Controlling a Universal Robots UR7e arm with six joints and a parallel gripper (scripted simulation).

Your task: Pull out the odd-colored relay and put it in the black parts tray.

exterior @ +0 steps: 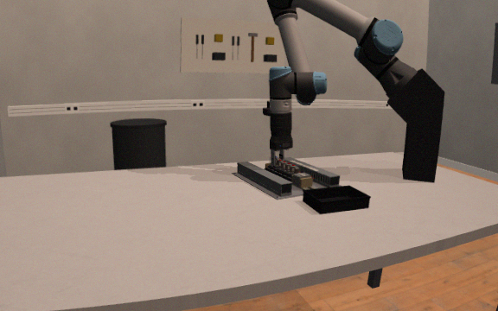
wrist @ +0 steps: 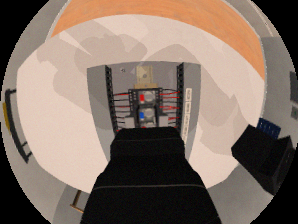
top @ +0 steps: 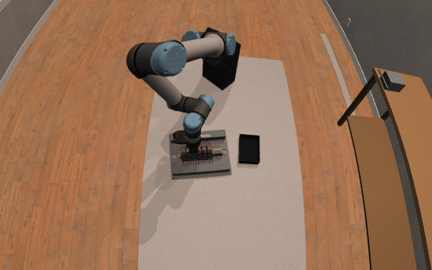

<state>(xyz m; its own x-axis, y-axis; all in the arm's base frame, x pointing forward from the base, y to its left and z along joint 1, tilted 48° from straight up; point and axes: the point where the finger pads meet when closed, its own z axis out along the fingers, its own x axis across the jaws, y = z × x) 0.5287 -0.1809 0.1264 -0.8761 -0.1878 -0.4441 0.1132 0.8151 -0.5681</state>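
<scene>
Right now the red-button relay is 1 cm behind my hand, 3 cm to the right of it and 2 cm below it. Also, from my hand: grey relay panel: 1 cm ahead, 6 cm to the left, 4 cm below; then black parts tray: 5 cm ahead, 33 cm to the left, 5 cm below.
</scene>
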